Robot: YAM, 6 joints.
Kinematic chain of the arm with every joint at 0, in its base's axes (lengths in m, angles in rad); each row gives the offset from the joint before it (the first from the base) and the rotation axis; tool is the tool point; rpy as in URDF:
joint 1: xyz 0 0 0.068 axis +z
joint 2: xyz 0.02 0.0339 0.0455 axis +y
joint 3: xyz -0.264 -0.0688 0 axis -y
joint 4: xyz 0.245 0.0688 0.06 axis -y
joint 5: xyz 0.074 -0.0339 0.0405 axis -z
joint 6: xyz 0.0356 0 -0.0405 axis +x
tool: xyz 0 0 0 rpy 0 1.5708 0
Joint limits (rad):
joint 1: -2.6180..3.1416
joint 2: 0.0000..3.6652
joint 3: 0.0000..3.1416
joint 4: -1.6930..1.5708
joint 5: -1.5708..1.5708
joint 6: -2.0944..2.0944
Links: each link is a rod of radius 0.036 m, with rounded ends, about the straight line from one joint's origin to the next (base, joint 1, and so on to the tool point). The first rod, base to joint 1, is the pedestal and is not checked.
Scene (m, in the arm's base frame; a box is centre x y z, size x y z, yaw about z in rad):
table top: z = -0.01
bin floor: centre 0.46 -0.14 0 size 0.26 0.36 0.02 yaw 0.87
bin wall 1: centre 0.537 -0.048 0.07 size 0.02 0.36 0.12 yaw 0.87
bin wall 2: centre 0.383 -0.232 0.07 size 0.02 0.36 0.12 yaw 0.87
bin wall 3: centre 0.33 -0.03 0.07 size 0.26 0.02 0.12 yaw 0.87
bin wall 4: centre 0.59 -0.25 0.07 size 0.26 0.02 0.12 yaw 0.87
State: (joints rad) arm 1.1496 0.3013 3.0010 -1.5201 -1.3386 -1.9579
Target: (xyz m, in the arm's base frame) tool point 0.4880 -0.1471 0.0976
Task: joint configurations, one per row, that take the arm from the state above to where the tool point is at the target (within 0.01 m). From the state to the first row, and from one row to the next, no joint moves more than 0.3 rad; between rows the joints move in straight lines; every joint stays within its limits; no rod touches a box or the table.
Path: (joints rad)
1: 0.9823 0.5673 2.9222 -1.4789 -1.3158 -1.9579
2: 0.8150 0.8332 2.8435 -1.4377 -1.2929 -1.9579
3: 0.6477 1.0992 2.7647 -1.3965 -1.2701 -1.9579
4: 0.4804 1.3651 2.6859 -1.3553 -1.2473 -1.9579
5: 0.3131 1.6311 2.6071 -1.3141 -1.2244 -1.9579
6: 0.1458 1.8971 2.5284 -1.2729 -1.2016 -1.9579
7: -0.0215 2.1630 2.4496 -1.2317 -1.1787 -1.9579
8: -0.1888 2.4290 2.3708 -1.1905 -1.1559 -1.9579
9: -0.3561 2.6949 2.2920 -1.1493 -1.1331 -1.9579

